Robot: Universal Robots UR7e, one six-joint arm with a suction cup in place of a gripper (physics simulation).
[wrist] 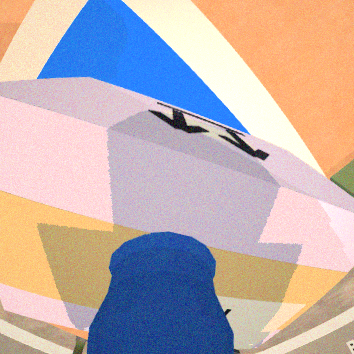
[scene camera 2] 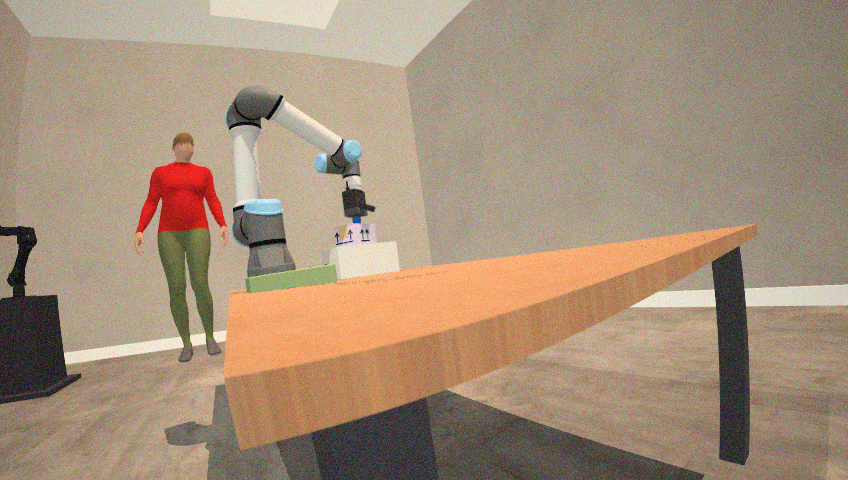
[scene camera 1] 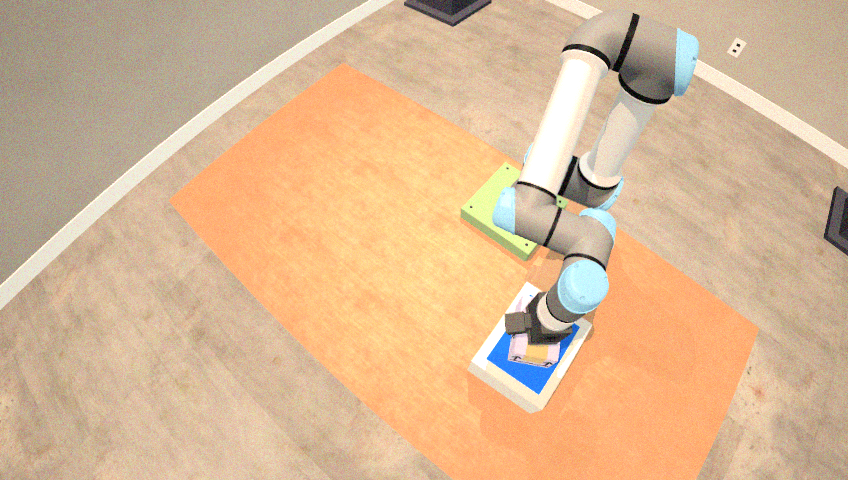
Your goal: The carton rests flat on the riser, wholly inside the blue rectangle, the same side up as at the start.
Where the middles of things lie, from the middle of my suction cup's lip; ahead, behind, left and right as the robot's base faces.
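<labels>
Riser (scene camera 1: 530, 387): 16 cm below my suction cup, 2 cm to the left. Carton (scene camera 1: 545, 356): my suction cup 5 cm above it, 1 cm past it. Nearest to my suction cup of the things named here, going by their middles: the carton.
</labels>
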